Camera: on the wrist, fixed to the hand. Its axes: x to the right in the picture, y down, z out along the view.
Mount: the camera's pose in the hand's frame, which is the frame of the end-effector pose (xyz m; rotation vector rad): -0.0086 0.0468 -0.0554 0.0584 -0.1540 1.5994
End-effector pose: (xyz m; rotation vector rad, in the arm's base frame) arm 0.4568 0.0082 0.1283 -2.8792 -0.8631 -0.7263
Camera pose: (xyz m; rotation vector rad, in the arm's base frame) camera 0.4519 -0.0454 0.1776 -2.4201 1.3074 -0.2073
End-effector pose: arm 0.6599 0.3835 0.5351 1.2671 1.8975 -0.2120
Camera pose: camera 0.6703 0.4300 0.5904 2.2794 0.3361 0.4646
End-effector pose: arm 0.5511 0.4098 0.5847 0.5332 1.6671 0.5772
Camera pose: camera 0.4993 0.4359 0.6291 1.8967 0.8017 1.5287
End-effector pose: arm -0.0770 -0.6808 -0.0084 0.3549 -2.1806 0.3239
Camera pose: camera -0.0485 -0.6167 0.0120 -1.4648 -2.1240 1.2027
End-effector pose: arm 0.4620 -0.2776 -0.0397 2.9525 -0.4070 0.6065
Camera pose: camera 0.4207 -0.3121 0.0096 -1.7081 2.2660 -0.3192
